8 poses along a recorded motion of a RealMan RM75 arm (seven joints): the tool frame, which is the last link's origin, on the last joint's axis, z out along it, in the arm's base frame.
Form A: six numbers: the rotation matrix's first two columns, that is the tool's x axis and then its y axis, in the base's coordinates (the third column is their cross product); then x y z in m.
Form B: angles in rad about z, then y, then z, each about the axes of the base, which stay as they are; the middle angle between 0 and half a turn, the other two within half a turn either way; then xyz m. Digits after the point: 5 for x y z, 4 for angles.
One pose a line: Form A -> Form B
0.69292 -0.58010 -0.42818 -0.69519 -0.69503 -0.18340 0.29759 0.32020 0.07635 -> -0.4047 2.6570 1.9938 0.29759 0.32020 0.07635
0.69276 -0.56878 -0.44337 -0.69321 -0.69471 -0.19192 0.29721 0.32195 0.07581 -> -0.4085 2.6374 1.9950 0.29721 0.32195 0.07581
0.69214 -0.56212 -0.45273 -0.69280 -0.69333 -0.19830 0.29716 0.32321 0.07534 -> -0.4128 2.6246 1.9928 0.29716 0.32321 0.07534
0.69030 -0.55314 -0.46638 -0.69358 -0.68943 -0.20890 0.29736 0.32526 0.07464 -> -0.4211 2.6052 1.9857 0.29736 0.32526 0.07464
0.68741 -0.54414 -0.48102 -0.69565 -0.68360 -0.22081 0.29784 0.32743 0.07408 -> -0.4304 2.5838 1.9761 0.29784 0.32743 0.07408
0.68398 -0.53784 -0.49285 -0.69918 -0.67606 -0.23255 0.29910 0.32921 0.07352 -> -0.4409 2.5653 1.9627 0.29910 0.32921 0.07352
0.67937 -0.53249 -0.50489 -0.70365 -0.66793 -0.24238 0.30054 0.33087 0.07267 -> -0.4476 2.5471 1.9516 0.30054 0.33087 0.07267
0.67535 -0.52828 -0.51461 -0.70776 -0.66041 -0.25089 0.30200 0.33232 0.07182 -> -0.4536 2.5320 1.9413 0.30200 0.33232 0.07182
